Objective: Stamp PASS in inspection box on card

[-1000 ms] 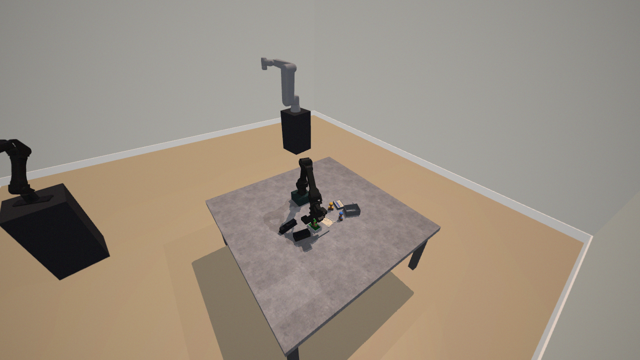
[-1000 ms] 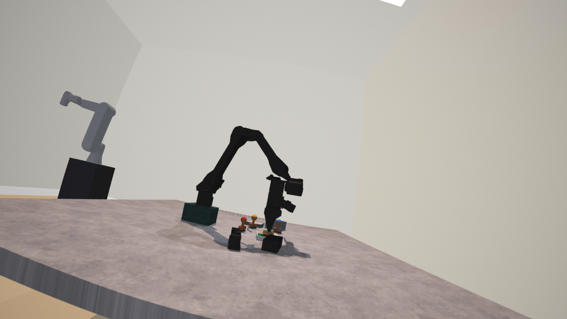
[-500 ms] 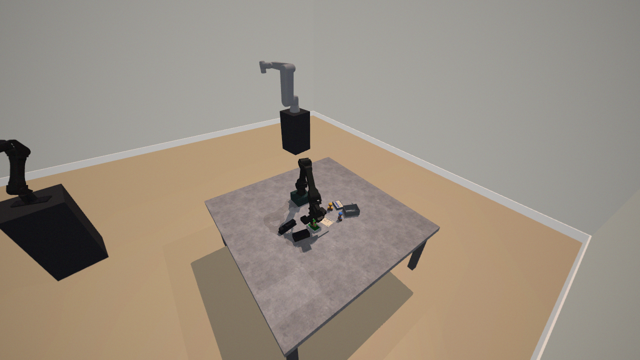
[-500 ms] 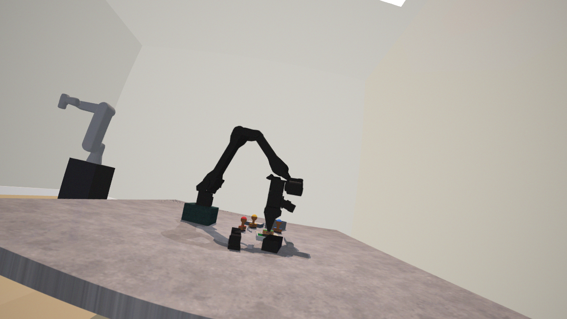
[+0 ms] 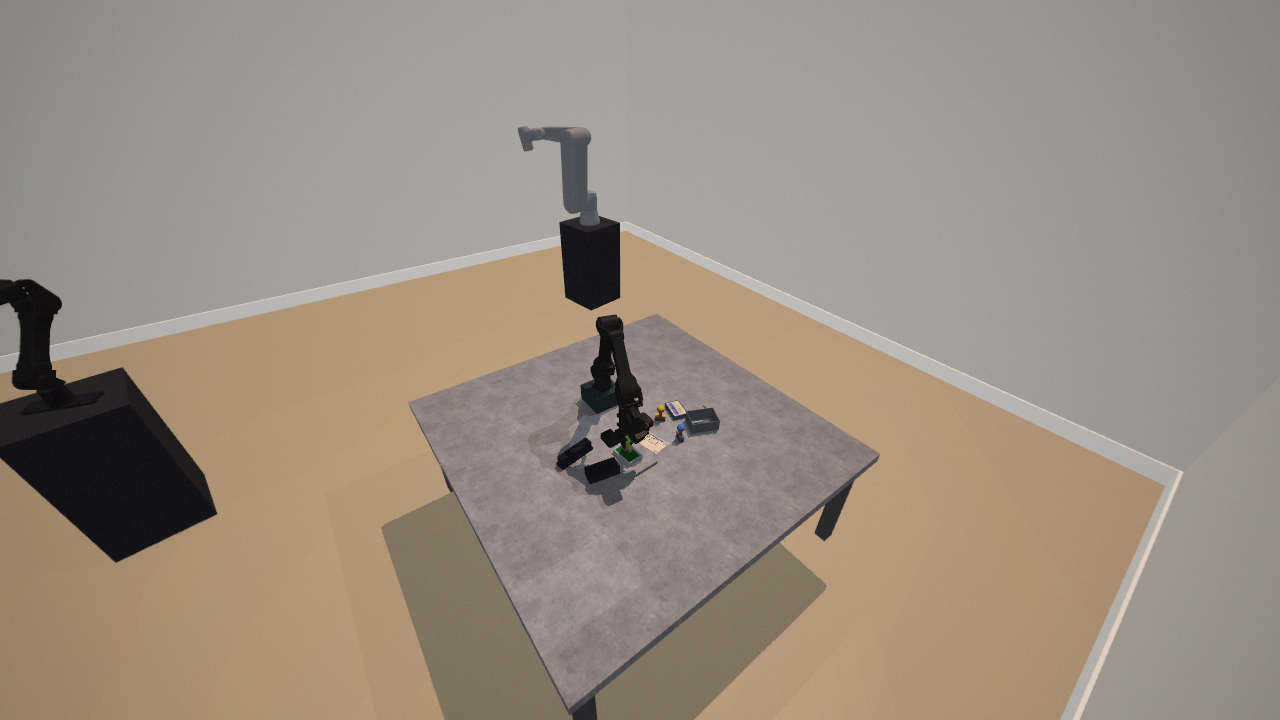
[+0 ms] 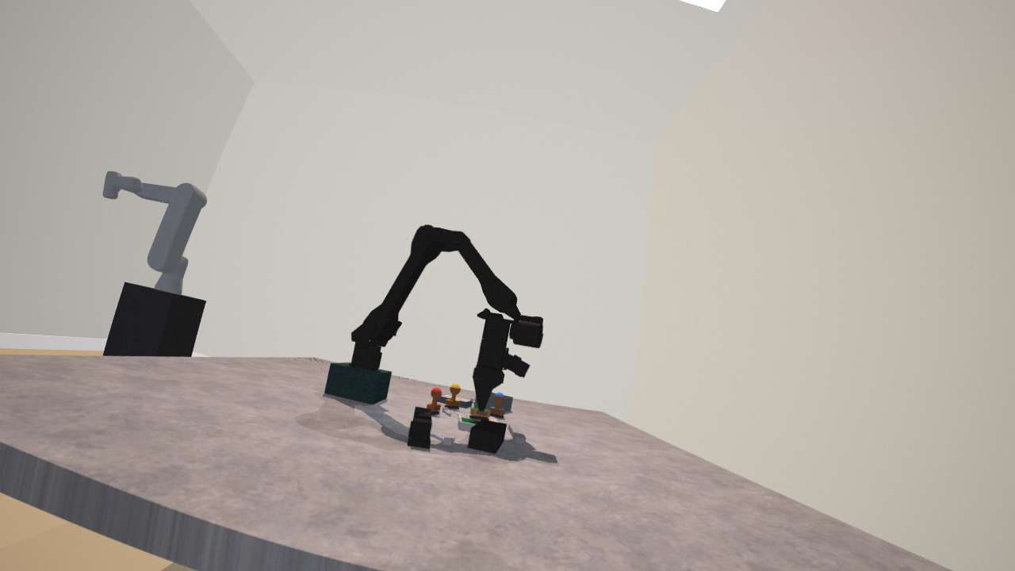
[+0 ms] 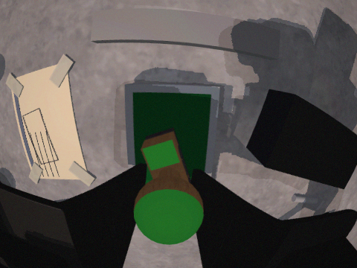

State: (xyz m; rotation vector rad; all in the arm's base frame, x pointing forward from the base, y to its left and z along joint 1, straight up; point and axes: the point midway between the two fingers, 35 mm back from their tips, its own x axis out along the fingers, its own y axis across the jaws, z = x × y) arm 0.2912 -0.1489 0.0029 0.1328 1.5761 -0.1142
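Now: gripper tip 4 cm above the green ink pad. Also, from my gripper tip: green stamp: right at my gripper tip; then card: 11 cm to the left, 5 cm below, 2 cm ahead; then red stamp: 10 cm to the left, 10 cm behind, 2 cm below.
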